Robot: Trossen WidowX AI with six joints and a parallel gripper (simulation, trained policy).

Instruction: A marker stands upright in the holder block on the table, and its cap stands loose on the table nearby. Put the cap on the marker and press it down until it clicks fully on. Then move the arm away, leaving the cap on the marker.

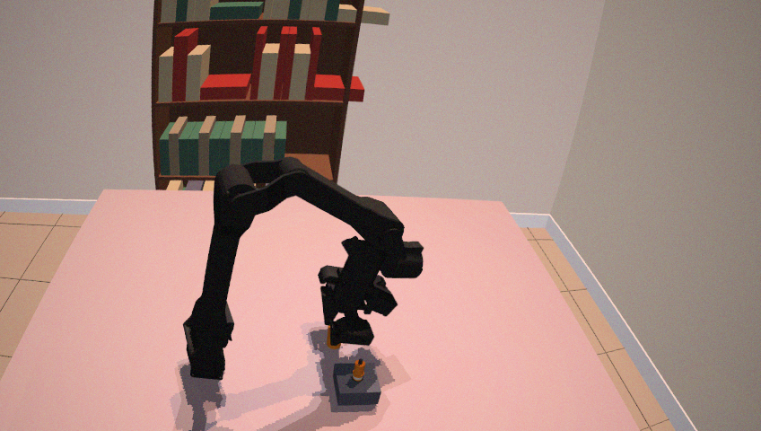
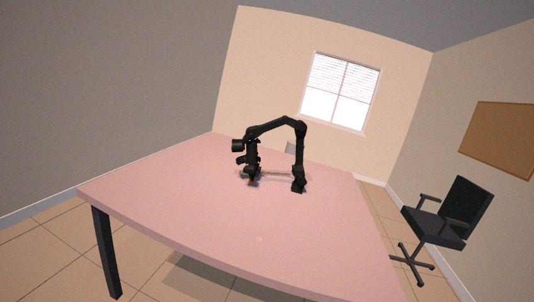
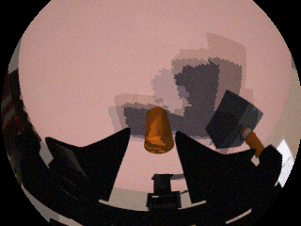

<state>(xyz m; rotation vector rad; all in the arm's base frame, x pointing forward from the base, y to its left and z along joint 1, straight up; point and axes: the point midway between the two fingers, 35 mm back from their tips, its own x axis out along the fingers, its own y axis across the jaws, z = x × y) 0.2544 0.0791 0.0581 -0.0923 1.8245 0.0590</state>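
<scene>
The orange cap is 10 mm ahead of my gripper tip. From my gripper tip the other things lie so: orange marker: 30 mm ahead, 130 mm to the right, 50 mm above; then holder block: 30 mm ahead, 130 mm to the right.
</scene>
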